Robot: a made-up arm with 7 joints. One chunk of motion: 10 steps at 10 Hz.
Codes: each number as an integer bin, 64 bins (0 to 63) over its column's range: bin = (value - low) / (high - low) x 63, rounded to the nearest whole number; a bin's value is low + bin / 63 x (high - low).
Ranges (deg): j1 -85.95..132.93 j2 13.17..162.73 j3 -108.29..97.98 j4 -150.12..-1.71 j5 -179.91..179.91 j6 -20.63..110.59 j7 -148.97..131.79
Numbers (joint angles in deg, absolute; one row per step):
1: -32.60 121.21 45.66 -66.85 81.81 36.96 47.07
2: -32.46 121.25 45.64 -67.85 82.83 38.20 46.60
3: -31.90 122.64 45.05 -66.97 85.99 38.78 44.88
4: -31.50 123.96 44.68 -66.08 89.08 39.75 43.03
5: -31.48 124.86 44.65 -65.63 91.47 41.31 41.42
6: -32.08 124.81 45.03 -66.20 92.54 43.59 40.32
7: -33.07 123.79 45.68 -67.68 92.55 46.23 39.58
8: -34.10 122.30 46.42 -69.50 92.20 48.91 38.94
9: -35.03 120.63 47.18 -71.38 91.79 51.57 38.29
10: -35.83 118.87 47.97 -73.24 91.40 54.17 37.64
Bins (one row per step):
1: 15 46 47 35 46 28 44
2: 15 46 47 35 46 28 44
3: 16 46 47 35 47 29 43
4: 16 47 47 36 47 29 43
5: 16 47 47 36 48 30 43
6: 16 47 47 36 48 31 42
7: 15 47 47 35 48 32 42
8: 15 46 47 34 48 33 42
9: 15 45 47 33 48 35 42
10: 14 45 48 33 48 36 42

